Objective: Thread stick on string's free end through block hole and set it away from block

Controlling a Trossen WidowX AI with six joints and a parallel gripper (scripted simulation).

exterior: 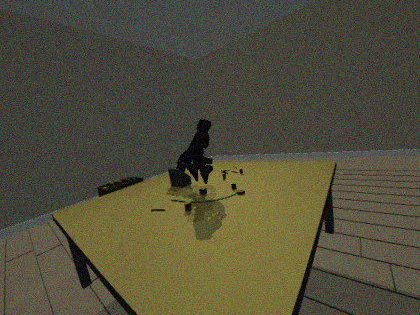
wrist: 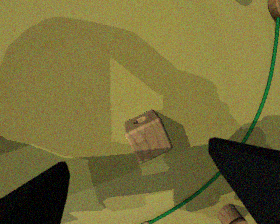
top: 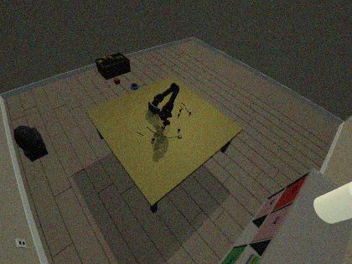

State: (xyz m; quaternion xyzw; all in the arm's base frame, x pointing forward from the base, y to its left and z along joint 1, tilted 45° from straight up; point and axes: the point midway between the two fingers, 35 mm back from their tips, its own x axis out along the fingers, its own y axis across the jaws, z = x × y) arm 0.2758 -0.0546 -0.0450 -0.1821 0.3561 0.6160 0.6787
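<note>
Right now the wooden block is 50 mm below my gripper tip, 10 mm to the right of it and 10 mm ahead of it. The rest, counted from my gripper tip: round wooden button: 210 mm ahead, 60 mm to the left, 50 mm below; then thin wooden stick: 130 mm to the right, 60 mm below, 50 mm behind; then wooden cylinder: 130 mm ahead, 110 mm to the left, 50 mm below.
</note>
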